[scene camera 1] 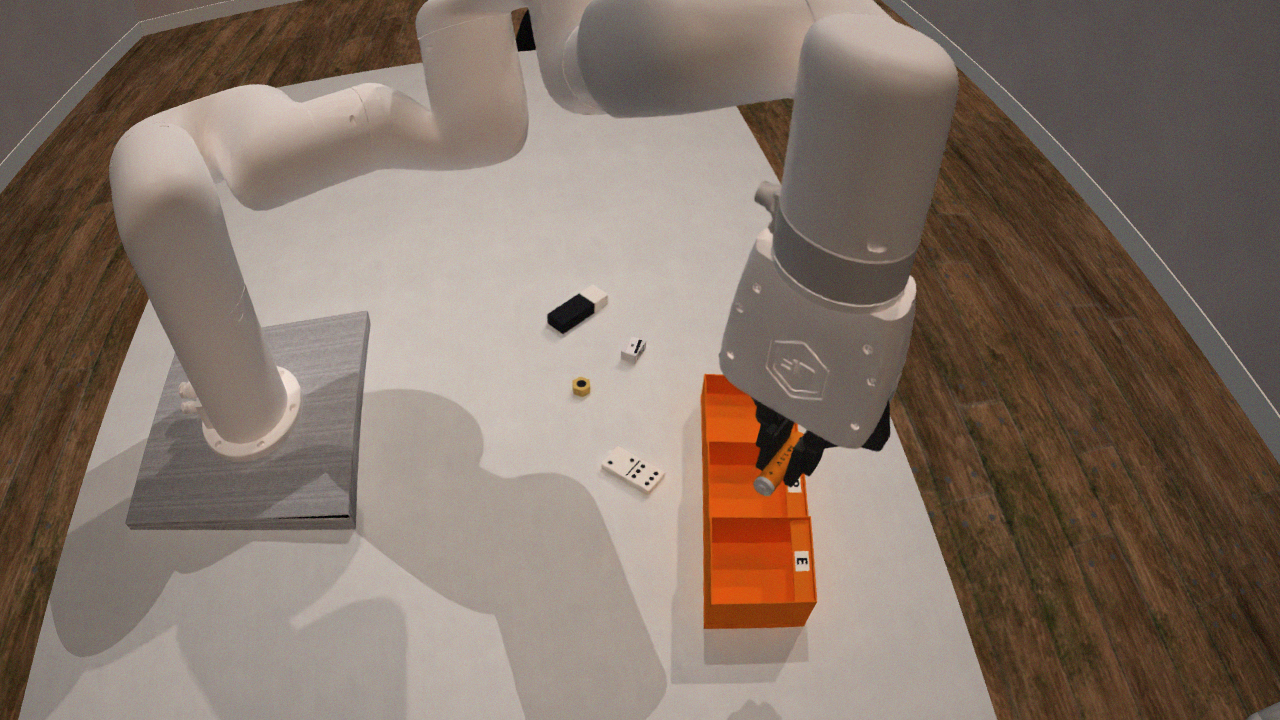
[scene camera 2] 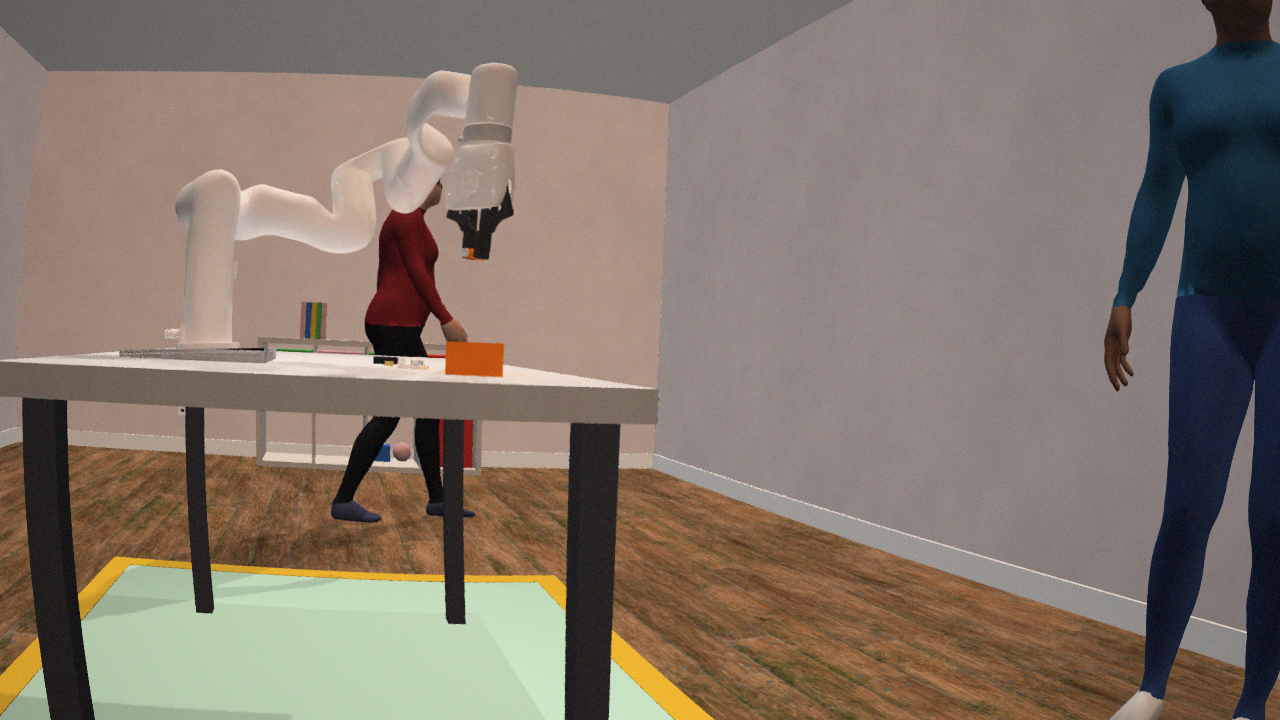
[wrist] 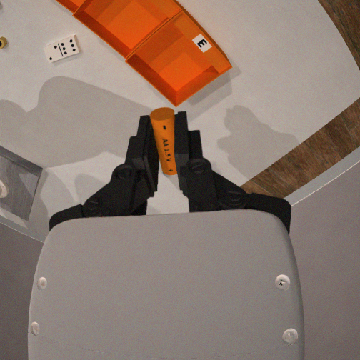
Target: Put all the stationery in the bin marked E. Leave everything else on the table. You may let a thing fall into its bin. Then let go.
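Frame: origin at the arm's base, x left, y back, z up, level; centimetres.
Where they show: gripper, fingertip midpoint: (scene camera 1: 784, 463) (scene camera 2: 475, 259); arm's base at its link origin: (scene camera 1: 252, 414) (scene camera 2: 207, 348).
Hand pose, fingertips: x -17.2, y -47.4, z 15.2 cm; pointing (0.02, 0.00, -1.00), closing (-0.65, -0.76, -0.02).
Each offset is from my fingertips to the centre of the thing. "spot": to the spot under its first point. Level surfaces: height alone.
My gripper (scene camera 1: 785, 454) (scene camera 2: 476, 248) (wrist: 166, 130) is shut on an orange AA battery @(dx -0.5, dy +0.4, dz +0.7 cm) (scene camera 1: 776, 465) (wrist: 165, 142), high above the table and the orange bins. The bin marked E @(spot: dx -4.4, dy -0.3, dz -14.6 cm) (scene camera 1: 759, 616) (wrist: 205, 82) is the near end compartment of the orange bin row; its visible inside is empty. A black and white eraser @(dx +32.8, dy +13.2, dz -16.2 cm) (scene camera 1: 572, 313) lies on the table in scene camera 1. A small pale sharpener @(dx +26.9, dy +7.8, dz -16.3 cm) (scene camera 1: 633, 349) lies to its right. The gripper hides part of the other two compartments there.
A yellow nut @(dx +22.2, dy +12.9, dz -16.4 cm) (scene camera 1: 580, 385) (wrist: 3, 43) and a white domino @(dx +12.3, dy +8.6, dz -16.5 cm) (scene camera 1: 632, 470) (wrist: 62, 48) lie left of the bins on the white table @(dz -16.8 cm) (scene camera 1: 537, 214). The arm's grey base plate (scene camera 1: 313, 429) is at the left. A person in red (scene camera 2: 402, 268) is behind the table.
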